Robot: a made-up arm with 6 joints. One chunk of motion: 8 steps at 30 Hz.
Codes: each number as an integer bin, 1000 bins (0 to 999) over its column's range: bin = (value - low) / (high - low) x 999, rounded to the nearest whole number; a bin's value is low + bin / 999 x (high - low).
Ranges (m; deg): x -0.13..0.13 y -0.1..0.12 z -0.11..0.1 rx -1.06..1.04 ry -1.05..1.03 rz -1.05..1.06
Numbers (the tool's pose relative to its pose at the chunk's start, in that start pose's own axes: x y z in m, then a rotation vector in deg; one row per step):
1: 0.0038 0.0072 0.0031 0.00 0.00 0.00
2: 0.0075 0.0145 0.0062 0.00 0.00 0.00
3: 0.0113 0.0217 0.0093 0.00 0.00 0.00
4: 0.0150 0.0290 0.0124 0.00 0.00 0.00
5: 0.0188 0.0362 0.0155 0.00 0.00 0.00
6: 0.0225 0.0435 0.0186 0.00 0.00 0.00
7: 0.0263 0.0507 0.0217 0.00 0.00 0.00
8: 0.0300 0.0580 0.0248 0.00 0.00 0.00
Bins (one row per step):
1: 514 487 538 504 504 497
2: 528 520 553 504 504 497
3: 543 553 568 504 504 497
4: 557 586 582 504 504 497
5: 572 618 597 504 504 497
6: 586 652 612 504 504 497
7: 601 684 627 504 504 497
8: 615 717 641 504 504 497

